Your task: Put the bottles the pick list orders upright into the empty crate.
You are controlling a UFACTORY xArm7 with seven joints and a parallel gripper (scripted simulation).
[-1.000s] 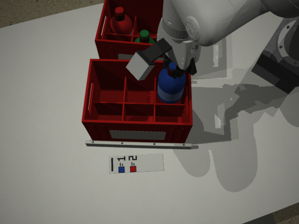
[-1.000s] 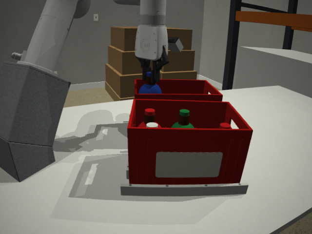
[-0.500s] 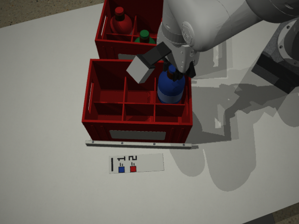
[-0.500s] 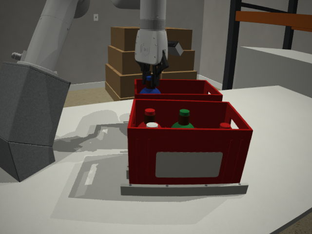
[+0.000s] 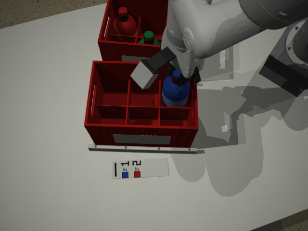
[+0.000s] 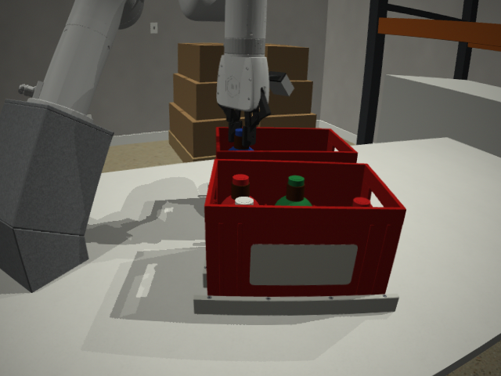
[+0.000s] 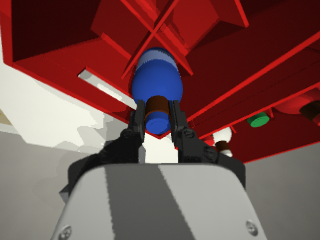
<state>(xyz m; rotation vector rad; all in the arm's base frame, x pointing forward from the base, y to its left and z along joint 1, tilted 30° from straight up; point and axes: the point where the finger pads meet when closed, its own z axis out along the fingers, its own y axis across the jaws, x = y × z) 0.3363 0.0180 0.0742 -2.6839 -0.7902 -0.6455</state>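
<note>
The blue bottle is 70 mm below my hand. From my hand the other things lie so: pick list 200 mm below, 190 mm to the left, 100 mm ahead; green bottle 150 mm to the right, 110 mm below, 70 mm ahead; white bottle 230 mm to the right, 110 mm below, 30 mm behind.
</note>
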